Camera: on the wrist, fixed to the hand. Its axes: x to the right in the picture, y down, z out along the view.
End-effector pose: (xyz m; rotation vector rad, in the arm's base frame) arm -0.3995 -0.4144 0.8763 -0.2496 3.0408 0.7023
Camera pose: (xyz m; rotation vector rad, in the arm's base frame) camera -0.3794 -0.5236 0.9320 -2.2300 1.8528 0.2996
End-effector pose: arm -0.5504 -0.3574 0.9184 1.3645 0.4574 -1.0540
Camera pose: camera -0.5859 -0.2539 0.8595 0.9878 1.7346 -2.2392
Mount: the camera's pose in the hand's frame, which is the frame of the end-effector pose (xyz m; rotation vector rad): -0.0058 -0.0758 -0.0983 0.1057 0.1245 -1.5893
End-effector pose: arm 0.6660 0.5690 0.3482 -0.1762 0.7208 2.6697
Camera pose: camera 0.7026 0.5780 0.2298 -0.5808 0.4065 1.1048
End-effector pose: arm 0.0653 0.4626 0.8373 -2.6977 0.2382 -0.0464
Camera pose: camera 0.0649 0.4905 0.9584 -2.0598 -1.7590 -0.6309
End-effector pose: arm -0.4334 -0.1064 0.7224 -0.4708 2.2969 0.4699
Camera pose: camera -0.4524 -0.2162 0.7773 -1.9676 1.3555 -0.4836
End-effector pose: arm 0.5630 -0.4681 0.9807 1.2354 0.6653 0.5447
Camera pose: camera 0.4900 -0.4252 0.8898 0.4485 1.5113 -0.7538
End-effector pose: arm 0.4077 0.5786 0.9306 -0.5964 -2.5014 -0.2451
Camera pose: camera 0.4234 0.4807 1.0055 1.4809 -2.2387 -0.6418
